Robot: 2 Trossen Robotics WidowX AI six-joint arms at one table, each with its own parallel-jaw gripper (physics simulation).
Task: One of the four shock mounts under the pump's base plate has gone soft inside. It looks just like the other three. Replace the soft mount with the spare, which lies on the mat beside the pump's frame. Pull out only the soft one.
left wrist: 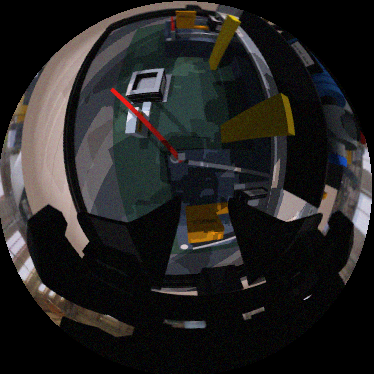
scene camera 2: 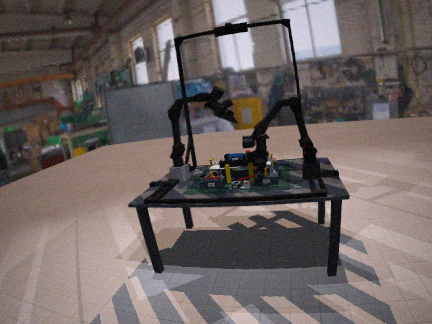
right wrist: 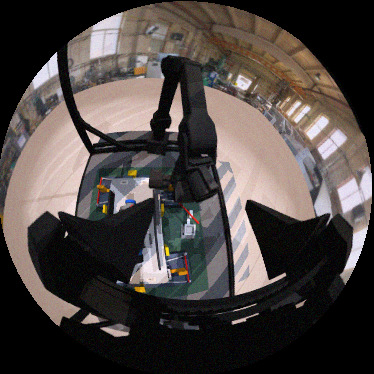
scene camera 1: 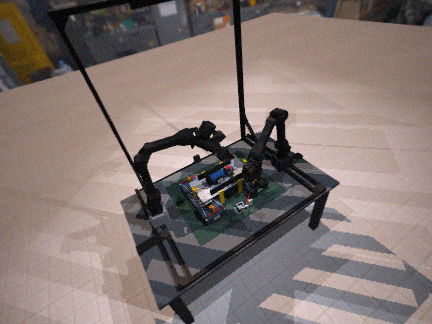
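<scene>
My left gripper is partly open and empty, low over the frame's bay at the right of the pump. In the left wrist view an orange block shows beyond the gap between its fingers. A dark, grey-rimmed piece, apparently a mount, lies by its right-hand fingertip and is partly hidden. This bay's red bar sticks outward. The spare mount, grey and square with a light tab, lies on the green mat. My right gripper is wide open and empty, high above the pump.
The blue pump stands on the pale base plate. Yellow posts stand along the frame's near side. Another bay's red bar lies across its outer side. Black uprights rise at the table's far side.
</scene>
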